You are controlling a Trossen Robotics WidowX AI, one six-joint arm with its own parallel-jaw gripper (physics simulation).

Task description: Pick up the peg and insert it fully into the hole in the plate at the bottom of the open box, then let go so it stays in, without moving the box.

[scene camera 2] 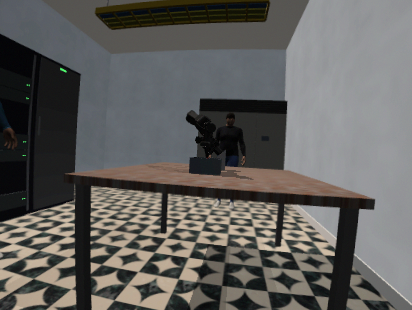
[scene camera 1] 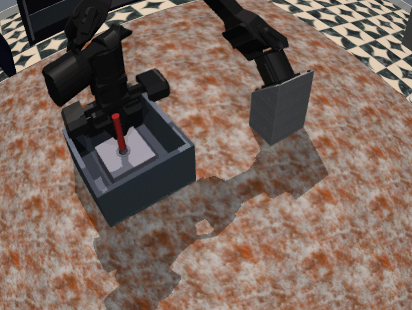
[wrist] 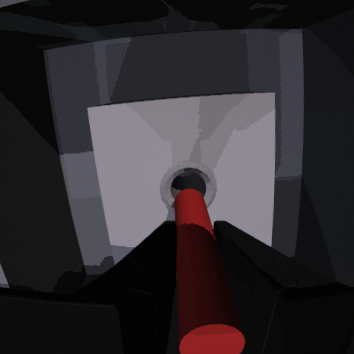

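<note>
The red peg is held nearly upright inside the open dark box. My gripper is shut on the peg, with its fingers low inside the box behind the plate's middle. The pale square plate lies on the box floor. In the wrist view the peg's lower end overlaps the near edge of the hole, and the dark opening shows beyond it. The ring around the hole surrounds it. Whether the peg's end has entered the hole cannot be told.
The box walls stand close around my gripper. A grey angular block at the end of a second black jointed structure stands to the right of the box. The mottled table carries the box. A person stands behind the table.
</note>
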